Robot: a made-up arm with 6 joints.
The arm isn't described. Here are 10 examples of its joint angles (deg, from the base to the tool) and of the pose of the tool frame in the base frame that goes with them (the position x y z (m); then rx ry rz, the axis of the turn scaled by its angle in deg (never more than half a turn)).
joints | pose
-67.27 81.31 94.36 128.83 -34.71 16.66 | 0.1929 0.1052 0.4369 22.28 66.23 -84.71
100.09 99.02 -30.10 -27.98 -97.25 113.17 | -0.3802 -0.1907 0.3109 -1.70 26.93 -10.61
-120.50 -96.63 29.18 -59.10 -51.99 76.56 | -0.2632 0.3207 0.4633 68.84 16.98 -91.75
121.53 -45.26 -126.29 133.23 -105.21 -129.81 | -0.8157 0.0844 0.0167 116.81 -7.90 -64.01
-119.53 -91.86 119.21 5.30 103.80 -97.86 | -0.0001 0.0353 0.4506 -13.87 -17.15 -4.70
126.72 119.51 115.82 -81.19 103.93 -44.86 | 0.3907 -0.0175 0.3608 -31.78 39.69 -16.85
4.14 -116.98 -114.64 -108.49 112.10 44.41 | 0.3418 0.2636 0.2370 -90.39 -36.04 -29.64
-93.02 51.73 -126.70 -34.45 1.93 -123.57 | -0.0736 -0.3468 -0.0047 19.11 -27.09 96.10
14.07 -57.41 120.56 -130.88 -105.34 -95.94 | -0.4090 0.4678 -0.4922 -160.02 20.08 36.06
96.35 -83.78 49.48 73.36 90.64 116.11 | 0.0573 -0.1252 -0.0596 127.54 14.73 -53.26
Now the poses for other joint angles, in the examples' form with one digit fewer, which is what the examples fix.
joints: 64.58 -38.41 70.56 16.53 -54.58 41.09
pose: -0.234 -0.029 -0.120 91.2 -40.6 35.8
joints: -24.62 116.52 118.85 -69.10 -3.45 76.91
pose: -0.225 -0.396 0.015 -77.1 -86.6 69.7
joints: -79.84 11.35 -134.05 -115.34 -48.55 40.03
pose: -0.424 0.254 -0.383 154.1 -59.5 37.6
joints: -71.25 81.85 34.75 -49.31 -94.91 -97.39
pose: -0.265 -0.518 0.591 64.1 66.9 -131.8
